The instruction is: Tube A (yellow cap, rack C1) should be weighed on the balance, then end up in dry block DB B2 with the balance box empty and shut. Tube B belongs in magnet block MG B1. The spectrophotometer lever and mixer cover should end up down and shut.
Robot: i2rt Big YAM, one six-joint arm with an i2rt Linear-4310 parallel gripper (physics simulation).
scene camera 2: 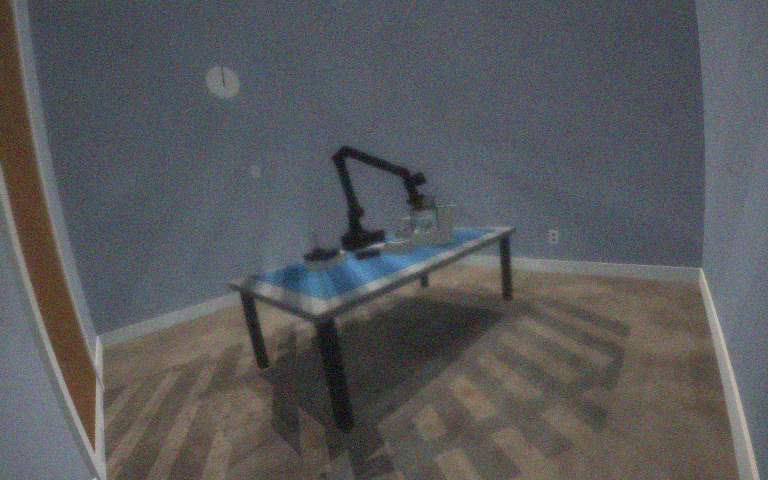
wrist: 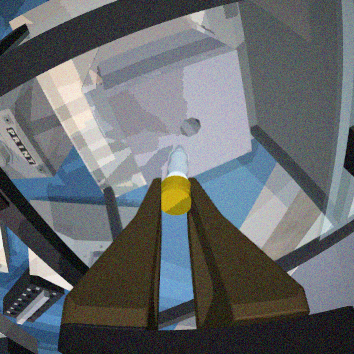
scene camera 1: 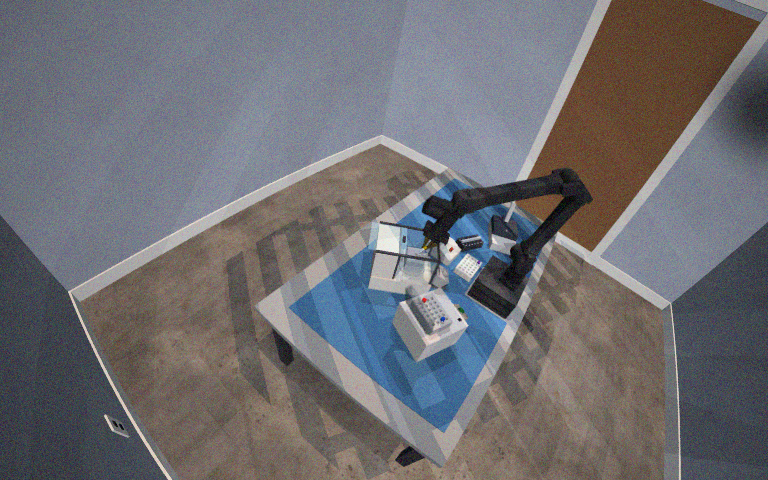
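Observation:
My gripper (scene camera 1: 427, 243) (wrist: 173, 187) is shut on the yellow cap of tube A (wrist: 176, 196). The tube's clear body points down and away from the fingers. The tube is over the balance (scene camera 1: 387, 281) (wrist: 220, 95), within the dark-edged opening of its glass box. In the wrist view, the tube's tip shows just below the round grey spot (wrist: 190, 126) on the pale balance floor. Its height above that floor is hard to judge. A white rack (scene camera 1: 468, 266) has a purple spot near one corner. Tube B cannot be told apart from the other small items.
Dark frame bars and a glass panel (wrist: 300, 125) surround the fingers. A white box with a hole grid and red and blue spots (scene camera 1: 431, 319) stands beside the balance. A black block (scene camera 1: 469, 242) (wrist: 32, 300) and a dark-topped device (scene camera 1: 502, 234) stand farther off.

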